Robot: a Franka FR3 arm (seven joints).
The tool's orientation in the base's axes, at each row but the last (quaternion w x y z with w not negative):
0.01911 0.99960 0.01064 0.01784
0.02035 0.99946 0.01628 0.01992
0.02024 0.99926 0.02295 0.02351
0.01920 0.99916 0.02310 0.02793
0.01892 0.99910 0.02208 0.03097
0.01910 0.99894 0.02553 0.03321
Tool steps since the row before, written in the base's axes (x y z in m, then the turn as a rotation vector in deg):
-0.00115 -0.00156 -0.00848 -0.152 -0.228 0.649
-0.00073 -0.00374 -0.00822 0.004 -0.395 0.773
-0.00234 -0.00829 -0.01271 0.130 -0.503 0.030
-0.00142 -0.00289 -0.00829 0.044 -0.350 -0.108
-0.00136 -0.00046 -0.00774 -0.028 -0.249 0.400
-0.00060 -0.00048 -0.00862 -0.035 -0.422 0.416
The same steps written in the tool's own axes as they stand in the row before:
-0.00148 0.00121 0.00849 -0.134 0.250 -0.645
-0.00118 0.00337 0.00833 0.021 0.427 -0.756
-0.00331 0.00764 0.01290 0.108 0.509 -0.004
-0.00201 0.00249 0.00830 0.021 0.347 0.123
-0.00185 0.00010 0.00765 -0.015 0.263 -0.392
-0.00119 0.00011 0.00857 -0.030 0.436 -0.402

